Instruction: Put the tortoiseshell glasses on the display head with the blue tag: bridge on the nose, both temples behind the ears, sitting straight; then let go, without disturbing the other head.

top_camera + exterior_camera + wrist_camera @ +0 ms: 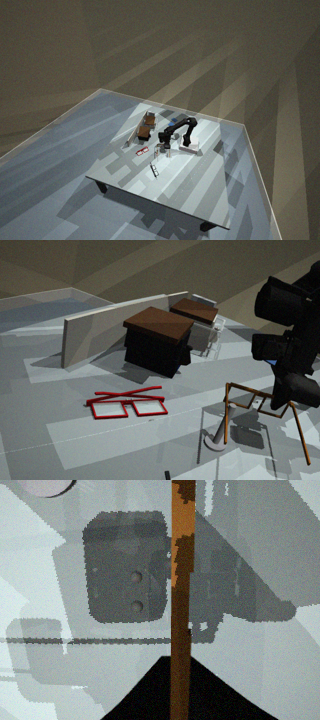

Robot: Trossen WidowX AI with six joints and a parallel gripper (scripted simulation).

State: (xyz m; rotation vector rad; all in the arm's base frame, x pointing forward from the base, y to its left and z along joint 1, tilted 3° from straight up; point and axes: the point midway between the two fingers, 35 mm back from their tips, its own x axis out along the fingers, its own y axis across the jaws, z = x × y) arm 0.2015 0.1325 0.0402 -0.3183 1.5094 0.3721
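Now: gripper tip 110 mm to the right of the grey peg stand, 60 mm short of it and 40 mm above it. The rest, counted from my gripper tip: white wall panel (430 mm ahead, 120 mm to the right, 10 mm below); display head (310 mm ahead, 260 mm to the right).
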